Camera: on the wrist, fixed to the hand. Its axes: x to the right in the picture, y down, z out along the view.
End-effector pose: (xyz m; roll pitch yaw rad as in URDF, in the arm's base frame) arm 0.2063 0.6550 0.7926 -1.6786 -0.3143 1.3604
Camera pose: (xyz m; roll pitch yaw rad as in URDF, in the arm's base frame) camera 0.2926 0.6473 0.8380 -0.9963 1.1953 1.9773
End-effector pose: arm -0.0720 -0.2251 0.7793 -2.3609 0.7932 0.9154
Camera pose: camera 0.0082 -0.1890 0.8220 1.9799 0.6735 -1.6103
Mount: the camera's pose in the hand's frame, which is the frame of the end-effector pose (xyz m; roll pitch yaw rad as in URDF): 0.0240 -0.0304 -0.0898 -0.0092 -0.3216 1.5741
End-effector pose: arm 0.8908 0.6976 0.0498 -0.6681 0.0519 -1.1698
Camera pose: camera 0.8259 0.6470 -0.0030 0.0481 0.3458 0.4231
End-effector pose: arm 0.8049 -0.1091 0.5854 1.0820 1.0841 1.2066
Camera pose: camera 0.7264 -0.1324 0.5319 1.4747 -0.4825 1.3956
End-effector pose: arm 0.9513 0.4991 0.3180 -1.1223 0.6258 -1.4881
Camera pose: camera 0.8586 0.4787 0.2946 0.7975 0.6187 0.6287
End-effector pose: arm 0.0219 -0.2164 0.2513 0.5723 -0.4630 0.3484
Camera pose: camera 0.0728 -0.1734 0.1797 -0.6834 -0.7699 2.4299
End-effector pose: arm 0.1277 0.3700 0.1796 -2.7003 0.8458 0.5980
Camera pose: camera 0.2052 0.4097 0.2241 2.1314 0.4734 -1.5958
